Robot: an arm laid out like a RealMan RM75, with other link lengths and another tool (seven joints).
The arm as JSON. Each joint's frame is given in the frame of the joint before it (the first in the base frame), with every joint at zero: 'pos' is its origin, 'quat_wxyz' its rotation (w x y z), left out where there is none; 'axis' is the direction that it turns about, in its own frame. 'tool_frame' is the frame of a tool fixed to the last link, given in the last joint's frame.
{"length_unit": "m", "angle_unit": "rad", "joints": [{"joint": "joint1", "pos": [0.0, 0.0, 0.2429], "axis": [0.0, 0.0, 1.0]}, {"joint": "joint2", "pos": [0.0, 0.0, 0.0], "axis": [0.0, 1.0, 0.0]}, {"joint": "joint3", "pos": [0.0, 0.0, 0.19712], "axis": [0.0, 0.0, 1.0]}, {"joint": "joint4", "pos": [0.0, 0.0, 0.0], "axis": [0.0, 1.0, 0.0]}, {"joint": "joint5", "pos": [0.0, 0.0, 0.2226], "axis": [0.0, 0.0, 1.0]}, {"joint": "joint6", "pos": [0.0, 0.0, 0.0], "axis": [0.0, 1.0, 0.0]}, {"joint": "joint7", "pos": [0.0, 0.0, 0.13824], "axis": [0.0, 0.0, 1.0]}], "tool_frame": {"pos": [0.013, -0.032, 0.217], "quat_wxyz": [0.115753, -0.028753, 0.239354, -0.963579]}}
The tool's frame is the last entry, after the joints.
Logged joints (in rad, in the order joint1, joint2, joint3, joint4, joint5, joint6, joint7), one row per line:
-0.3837 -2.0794 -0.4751 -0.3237 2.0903 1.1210 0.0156
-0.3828 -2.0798 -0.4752 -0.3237 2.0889 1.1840 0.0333
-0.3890 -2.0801 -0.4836 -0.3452 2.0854 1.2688 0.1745
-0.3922 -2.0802 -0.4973 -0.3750 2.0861 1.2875 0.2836
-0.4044 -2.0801 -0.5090 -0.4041 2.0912 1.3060 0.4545
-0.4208 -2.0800 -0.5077 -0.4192 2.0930 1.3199 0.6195
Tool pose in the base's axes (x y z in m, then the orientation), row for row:
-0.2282 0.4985 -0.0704 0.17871 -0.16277 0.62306 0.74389
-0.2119 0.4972 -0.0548 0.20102 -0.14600 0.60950 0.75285
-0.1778 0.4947 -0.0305 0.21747 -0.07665 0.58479 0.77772
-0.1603 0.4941 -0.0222 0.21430 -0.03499 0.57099 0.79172
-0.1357 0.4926 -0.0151 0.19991 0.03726 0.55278 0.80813
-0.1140 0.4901 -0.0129 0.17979 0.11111 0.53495 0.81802
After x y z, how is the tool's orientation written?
As a quaternion, w x y z.
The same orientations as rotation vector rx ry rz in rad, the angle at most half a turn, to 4 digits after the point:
-0.4603 1.7619 2.1035
-0.4079 1.7028 2.1033
-0.2123 1.6195 2.1538
-0.0971 1.5840 2.1963
0.1042 1.5453 2.2591
0.3140 1.5118 2.3118

